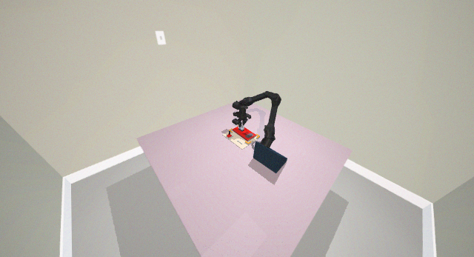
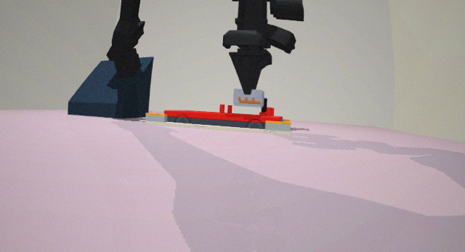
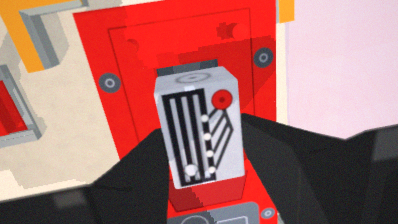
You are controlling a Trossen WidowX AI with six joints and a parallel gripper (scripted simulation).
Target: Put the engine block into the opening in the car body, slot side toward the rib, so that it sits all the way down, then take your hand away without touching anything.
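My gripper tip is now 10 mm above the engine block. Also, from my gripper tip: beige plate (40 mm behind, 30 mm to the left, 50 mm below); black peg (20 mm ahead, 130 mm to the left, 20 mm below).
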